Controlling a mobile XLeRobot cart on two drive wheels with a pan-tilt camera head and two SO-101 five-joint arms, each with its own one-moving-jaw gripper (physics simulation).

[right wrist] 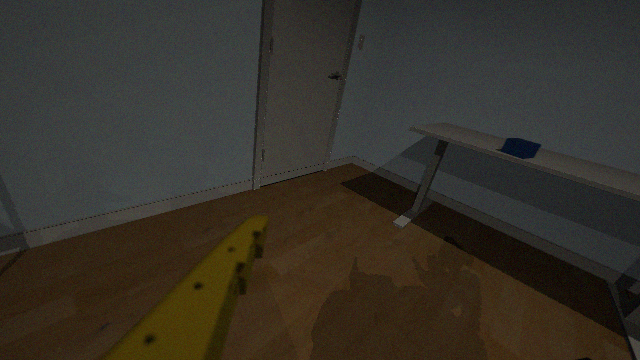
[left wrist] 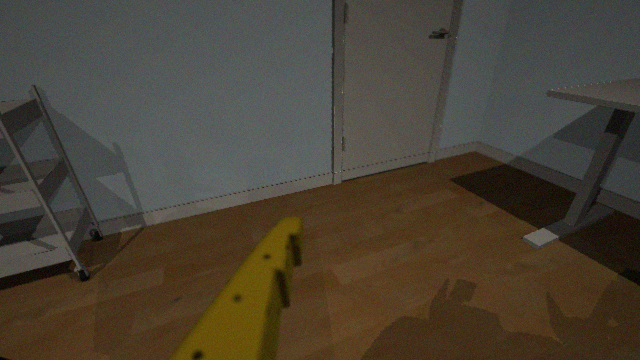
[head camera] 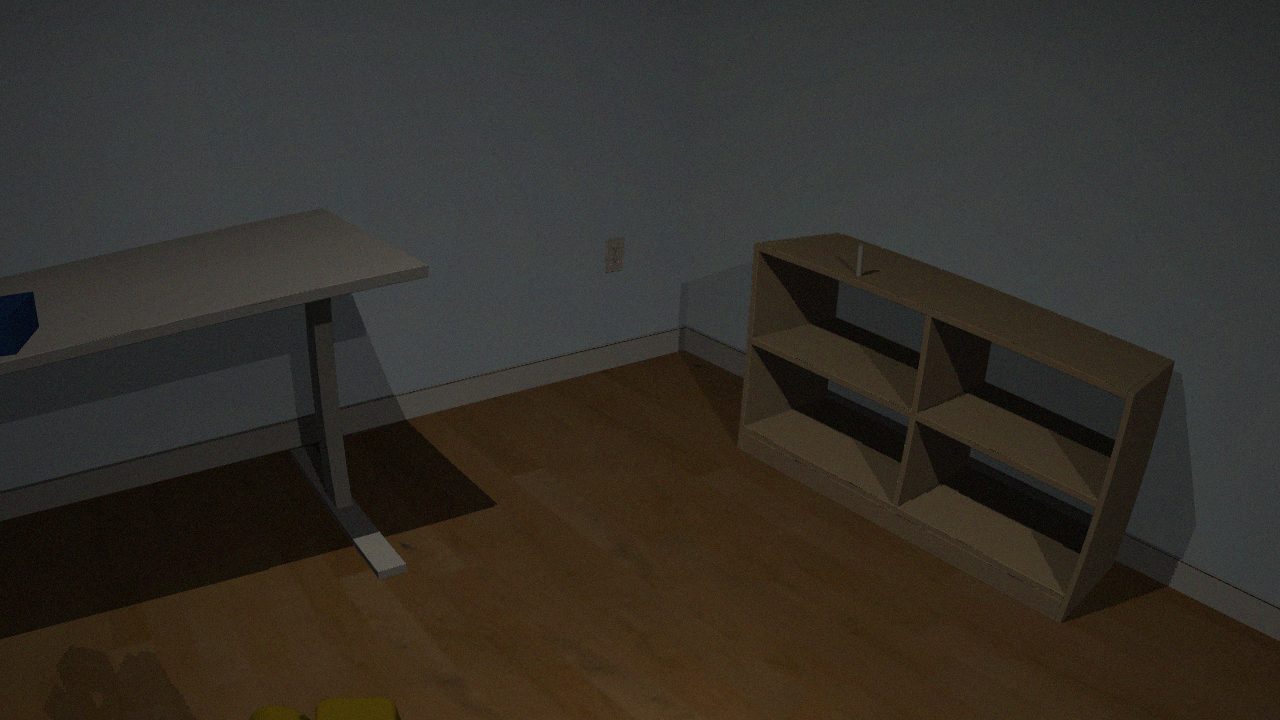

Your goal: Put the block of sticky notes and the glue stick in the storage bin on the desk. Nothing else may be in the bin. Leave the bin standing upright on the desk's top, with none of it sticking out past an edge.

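Frame: origin at the left arm's base, x back, y right, z up, level; centimetres.
Seen in the pictures: left end effector, tool point: (left wrist: 301, 234); right end effector, tool point: (right wrist: 266, 231).
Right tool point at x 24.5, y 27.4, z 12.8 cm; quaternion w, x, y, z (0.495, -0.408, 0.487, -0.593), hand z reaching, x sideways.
A point is followed by its place in that frame.
A blue bin (head camera: 16, 324) {y -103.8, x 106.9, z -0.7 cm} (right wrist: 521, 148) {y -100.0, x 108.3, z -0.9 cm} stands on the pale desk (head camera: 223, 259) {y -161.8, x 82.9, z -5.5 cm} (left wrist: 600, 94) {y -79.6, x 146.1, z -5.5 cm} (right wrist: 465, 136) {y -100.8, x 144.7, z -5.5 cm}; the head view cuts it at the left edge, and its inside does not show. A small, thin white upright thing (head camera: 859, 259) {y -190.3, x -69.8, z -12.1 cm}, possibly the glue stick, stands on the wooden shelf unit's top board. The sticky notes do not show in these views. My left gripper (left wrist: 300, 222) and my right gripper (right wrist: 267, 220) each show one notched yellow jaw over the floor, fully open and empty, away from the desk. Yellow parts of the left arm show at the head view's bottom edge.
The shelf unit (head camera: 1029, 313) {y -168.2, x -113.3, z -16.5 cm} stands against the wall at the right of the head view. A wheeled cart (left wrist: 30, 258) {y 132.4, x 75.8, z -59.2 cm} is at the left wrist view's left edge. A door (left wrist: 395, 90) {y -6.5, x 214.1, z -18.7 cm} (right wrist: 305, 85) {y -4.0, x 212.3, z 3.6 cm} is in the wall. The desk's leg (head camera: 326, 411) {y -171.0, x 60.6, z -47.2 cm} ends in a foot reaching forward.
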